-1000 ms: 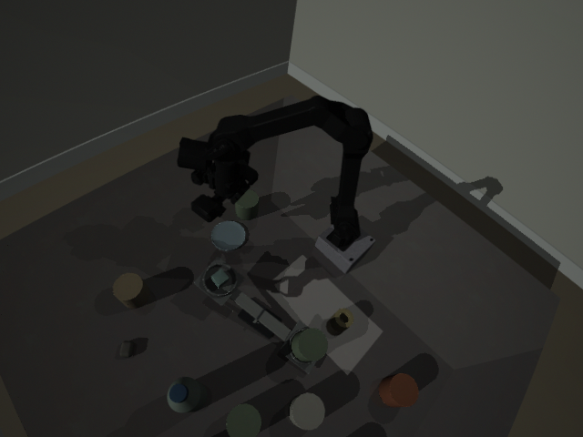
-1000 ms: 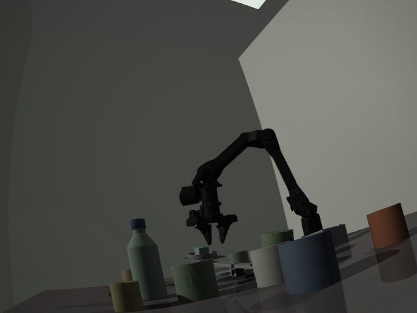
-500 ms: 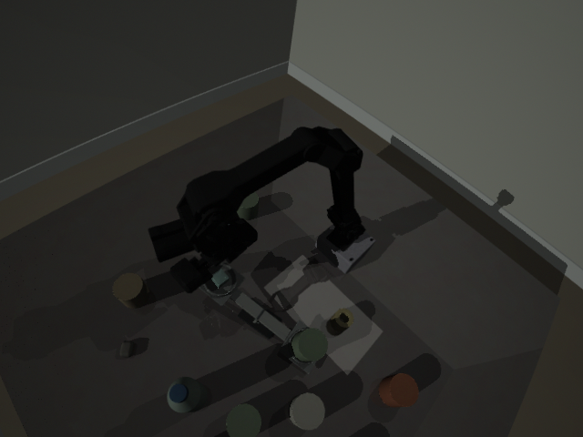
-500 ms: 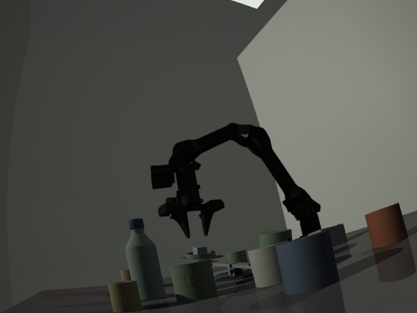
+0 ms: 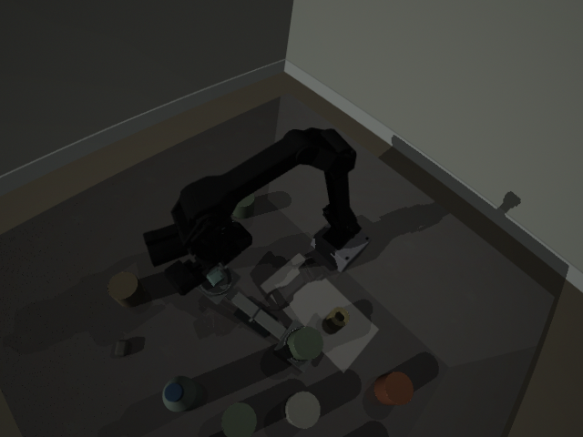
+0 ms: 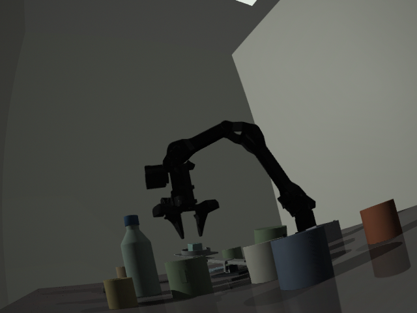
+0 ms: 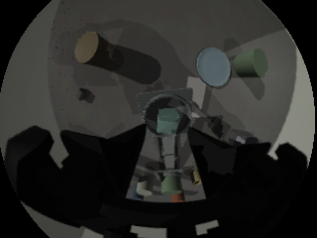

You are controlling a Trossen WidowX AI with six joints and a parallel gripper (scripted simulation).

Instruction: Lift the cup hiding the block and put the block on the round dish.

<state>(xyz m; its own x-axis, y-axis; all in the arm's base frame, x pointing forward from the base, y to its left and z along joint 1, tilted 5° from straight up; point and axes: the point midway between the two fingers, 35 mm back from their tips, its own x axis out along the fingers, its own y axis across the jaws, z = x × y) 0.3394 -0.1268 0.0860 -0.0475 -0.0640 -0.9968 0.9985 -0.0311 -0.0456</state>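
Now: gripper tip 3 cm above the teal block. The rest, counted from my gripper tip: balance (12 cm to the left, 8 cm below, 2 cm behind); tan cylinder (18 cm ahead, 15 cm to the right, 8 cm below); round light-blue dish (12 cm to the right, 12 cm below, 12 cm behind).
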